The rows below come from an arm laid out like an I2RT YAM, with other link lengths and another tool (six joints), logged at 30 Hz.
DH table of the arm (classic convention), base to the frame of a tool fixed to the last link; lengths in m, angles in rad. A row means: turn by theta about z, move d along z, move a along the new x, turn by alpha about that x. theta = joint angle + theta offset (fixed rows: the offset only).
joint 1: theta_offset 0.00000  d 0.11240  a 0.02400  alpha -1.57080
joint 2: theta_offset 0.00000  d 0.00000  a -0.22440  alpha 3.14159
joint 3: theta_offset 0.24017  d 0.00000  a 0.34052  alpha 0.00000
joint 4: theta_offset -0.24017  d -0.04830  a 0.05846  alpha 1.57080
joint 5: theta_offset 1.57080  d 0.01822  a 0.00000  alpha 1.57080
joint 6: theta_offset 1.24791  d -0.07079  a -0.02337  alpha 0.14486
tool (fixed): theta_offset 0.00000  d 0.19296  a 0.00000  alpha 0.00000
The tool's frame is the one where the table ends.
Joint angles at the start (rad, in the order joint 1, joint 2, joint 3, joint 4, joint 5, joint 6):
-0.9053, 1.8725, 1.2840, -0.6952, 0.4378, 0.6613
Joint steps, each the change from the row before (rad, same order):
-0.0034, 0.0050, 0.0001, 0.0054, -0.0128, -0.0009
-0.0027, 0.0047, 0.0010, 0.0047, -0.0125, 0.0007
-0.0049, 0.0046, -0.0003, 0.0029, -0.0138, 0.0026
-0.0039, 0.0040, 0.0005, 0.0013, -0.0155, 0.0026
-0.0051, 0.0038, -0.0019, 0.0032, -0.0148, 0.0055
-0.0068, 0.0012, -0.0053, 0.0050, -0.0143, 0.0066
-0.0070, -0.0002, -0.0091, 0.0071, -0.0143, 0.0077
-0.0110, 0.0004, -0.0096, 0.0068, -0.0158, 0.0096
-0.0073, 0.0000, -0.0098, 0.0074, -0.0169, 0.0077
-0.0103, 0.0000, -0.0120, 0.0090, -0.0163, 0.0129
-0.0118, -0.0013, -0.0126, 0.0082, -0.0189, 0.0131
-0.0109, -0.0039, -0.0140, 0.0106, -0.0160, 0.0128
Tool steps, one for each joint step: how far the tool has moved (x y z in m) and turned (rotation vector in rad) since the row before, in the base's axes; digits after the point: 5 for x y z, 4 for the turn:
0.00025, -0.00080, -0.00288, 0.0073, -0.0096, 0.0010
0.00053, -0.00072, -0.00242, 0.0065, -0.0104, 0.0002
-0.00061, -0.00068, -0.00301, 0.0093, -0.0104, -0.0033
-0.00007, -0.00035, -0.00264, 0.0104, -0.0116, -0.0018
-0.00089, -0.00031, -0.00328, 0.0098, -0.0122, -0.0059
-0.00190, -0.00031, -0.00326, 0.0086, -0.0129, -0.0088
-0.00239, 0.00023, -0.00391, 0.0087, -0.0132, -0.0100
-0.00394, -0.00039, -0.00444, 0.0104, -0.0143, -0.0154
-0.00233, 0.00053, -0.00435, 0.0106, -0.0149, -0.0098
-0.00388, 0.00030, -0.00501, 0.0102, -0.0161, -0.0178
-0.00428, 0.00034, -0.00483, 0.0117, -0.0181, -0.0189
-0.00408, 0.00035, -0.00391, 0.0071, -0.0177, -0.0186

